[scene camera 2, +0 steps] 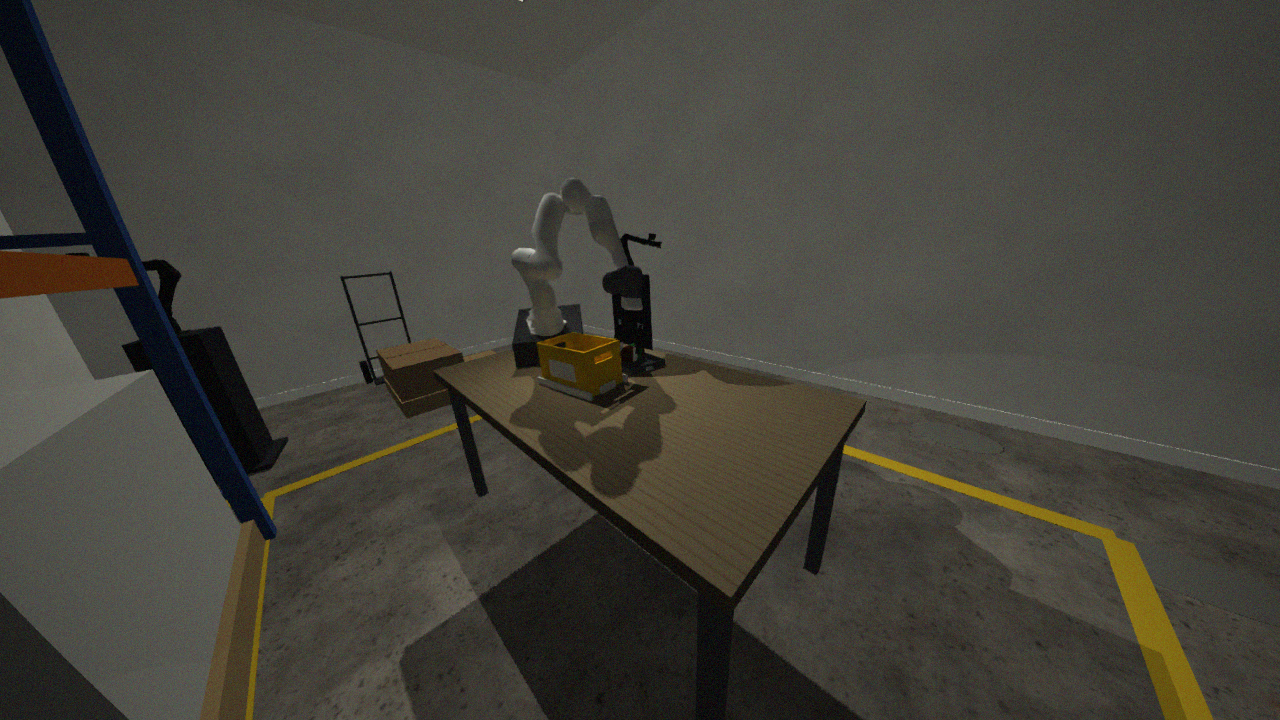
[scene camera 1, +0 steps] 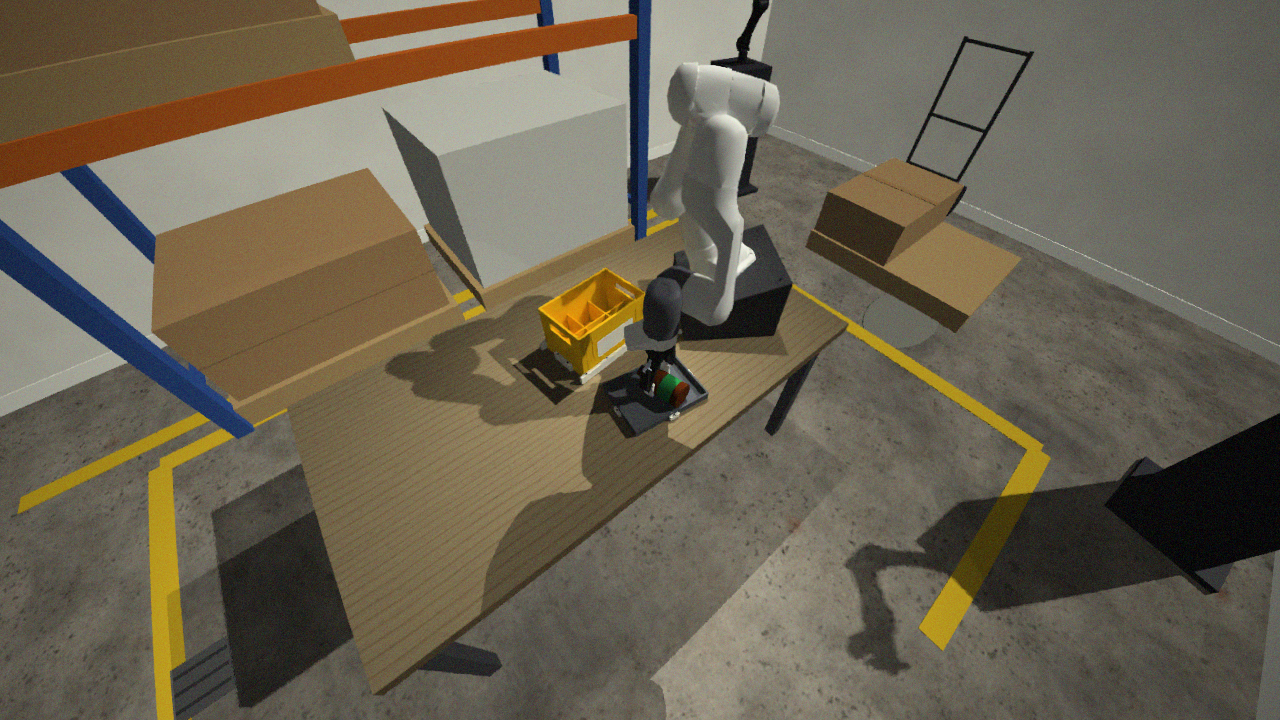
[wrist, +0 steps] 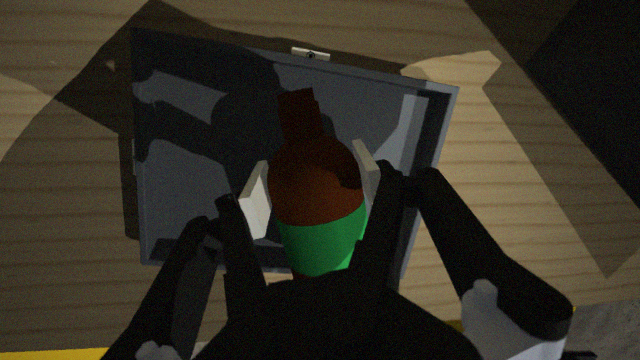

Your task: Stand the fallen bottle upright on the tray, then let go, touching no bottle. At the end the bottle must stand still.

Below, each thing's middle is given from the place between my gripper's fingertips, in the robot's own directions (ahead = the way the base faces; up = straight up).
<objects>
Right now the brown bottle (wrist: pixel 314 183) is 2 cm to the left of my hand, 2 cm above it and 1 cm behind it.
</objects>
